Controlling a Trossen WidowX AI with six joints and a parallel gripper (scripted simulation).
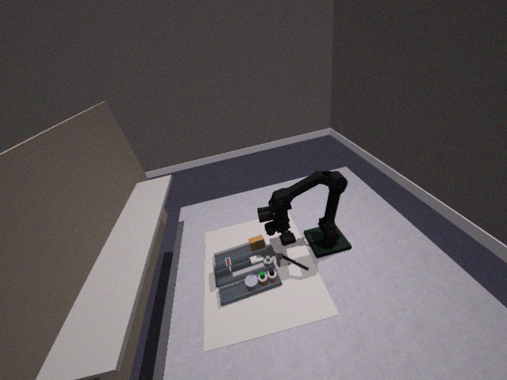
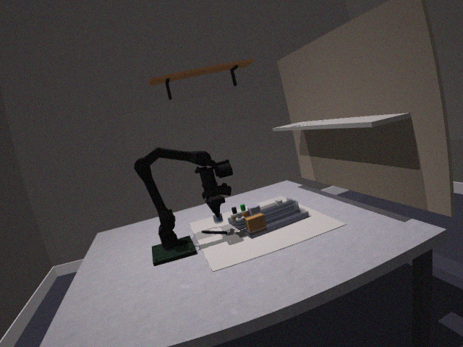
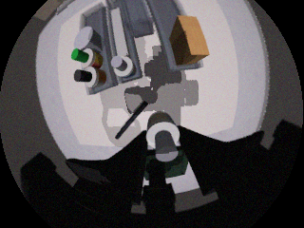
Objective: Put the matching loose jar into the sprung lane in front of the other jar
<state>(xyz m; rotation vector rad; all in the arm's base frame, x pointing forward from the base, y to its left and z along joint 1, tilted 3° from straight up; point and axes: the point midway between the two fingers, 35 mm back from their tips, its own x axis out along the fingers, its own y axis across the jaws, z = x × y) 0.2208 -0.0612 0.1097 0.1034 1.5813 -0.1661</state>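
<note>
The black rod lies 9 cm below my gripper tip, 8 cm to the left of it and 1 cm behind it. Round my gripper tip: grey lane rack: 26 cm ahead, 8 cm below, 1 cm to the right; then orange box: 12 cm ahead, 10 cm to the right, 6 cm below.
</note>
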